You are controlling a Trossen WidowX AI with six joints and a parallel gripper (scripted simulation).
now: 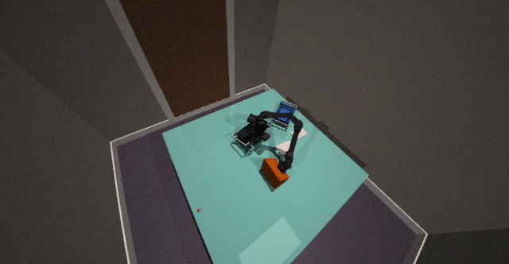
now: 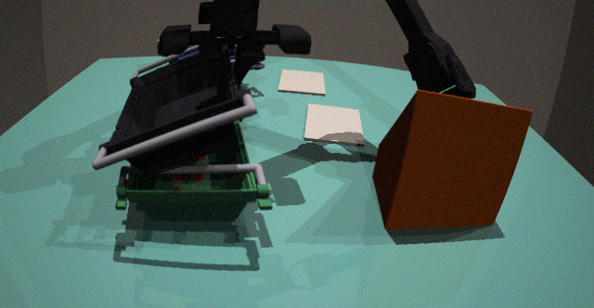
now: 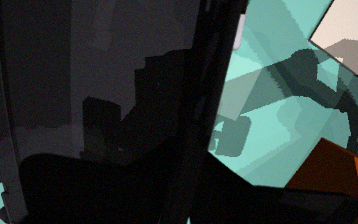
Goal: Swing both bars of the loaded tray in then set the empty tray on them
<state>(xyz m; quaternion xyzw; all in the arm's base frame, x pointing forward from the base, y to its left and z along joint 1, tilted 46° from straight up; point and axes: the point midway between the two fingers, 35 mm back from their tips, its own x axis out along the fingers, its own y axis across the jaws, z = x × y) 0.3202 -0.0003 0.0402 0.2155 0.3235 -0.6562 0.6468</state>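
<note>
My gripper tip is now 70 mm short of the black tray, 10 mm to the right of it and 10 mm below it.
</note>
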